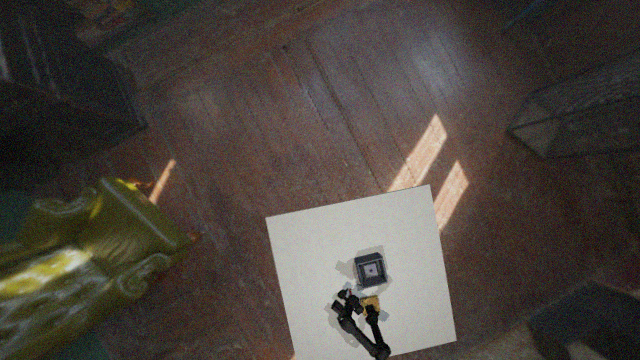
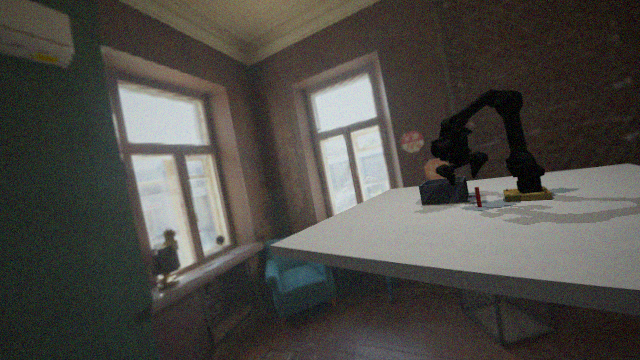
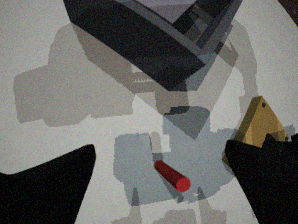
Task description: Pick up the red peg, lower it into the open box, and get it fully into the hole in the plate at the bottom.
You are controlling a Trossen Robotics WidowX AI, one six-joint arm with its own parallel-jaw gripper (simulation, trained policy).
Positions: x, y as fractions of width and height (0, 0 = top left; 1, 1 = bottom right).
Scene:
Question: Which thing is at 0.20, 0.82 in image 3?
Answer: My gripper.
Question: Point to a dark box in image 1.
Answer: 0.57, 0.78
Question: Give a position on a dark box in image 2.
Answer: At 0.69, 0.53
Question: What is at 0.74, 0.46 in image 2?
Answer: My gripper.

